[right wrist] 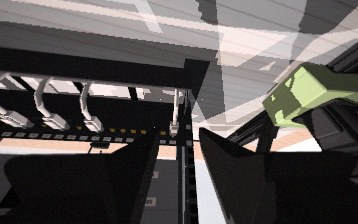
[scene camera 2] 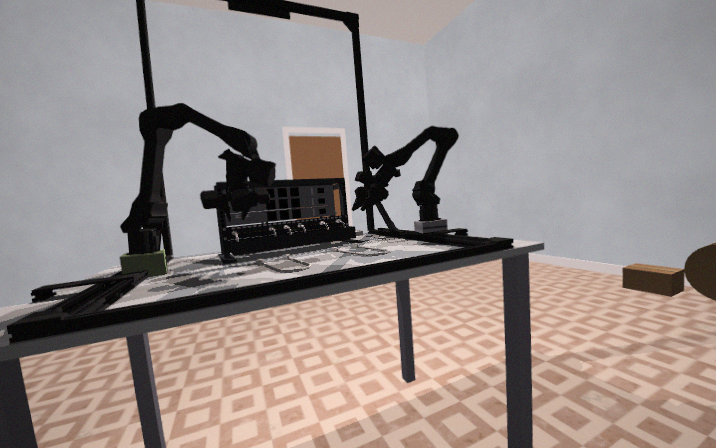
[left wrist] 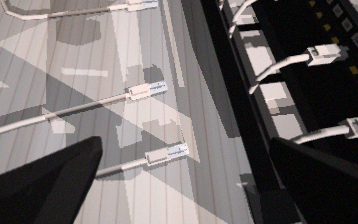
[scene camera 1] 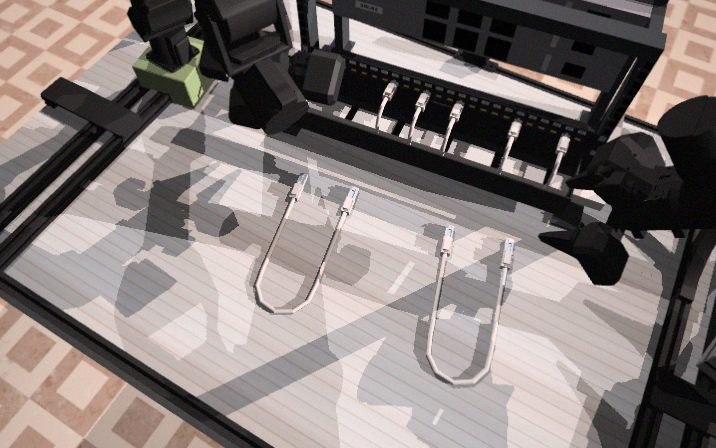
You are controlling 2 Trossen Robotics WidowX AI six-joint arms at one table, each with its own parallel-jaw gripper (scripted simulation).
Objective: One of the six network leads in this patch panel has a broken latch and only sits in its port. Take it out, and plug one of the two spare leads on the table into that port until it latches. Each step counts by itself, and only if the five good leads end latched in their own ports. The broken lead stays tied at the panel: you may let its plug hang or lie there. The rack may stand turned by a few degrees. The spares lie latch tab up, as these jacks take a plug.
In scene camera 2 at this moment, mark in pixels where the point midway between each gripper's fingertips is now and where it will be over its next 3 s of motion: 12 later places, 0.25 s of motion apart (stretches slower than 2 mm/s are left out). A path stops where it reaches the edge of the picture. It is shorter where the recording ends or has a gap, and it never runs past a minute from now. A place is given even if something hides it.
The left gripper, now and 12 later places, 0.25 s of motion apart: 356, 210; 361, 209; 361, 208; 364, 207; 366, 206; 369, 205; 371, 204; 372, 204; 375, 202; 377, 202; 379, 200; 381, 199; 383, 198
The right gripper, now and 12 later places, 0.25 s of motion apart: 236, 220; 236, 220; 237, 220; 238, 220; 244, 220; 250, 219; 255, 218; 263, 217; 266, 217; 270, 216; 271, 217; 272, 229; 272, 231
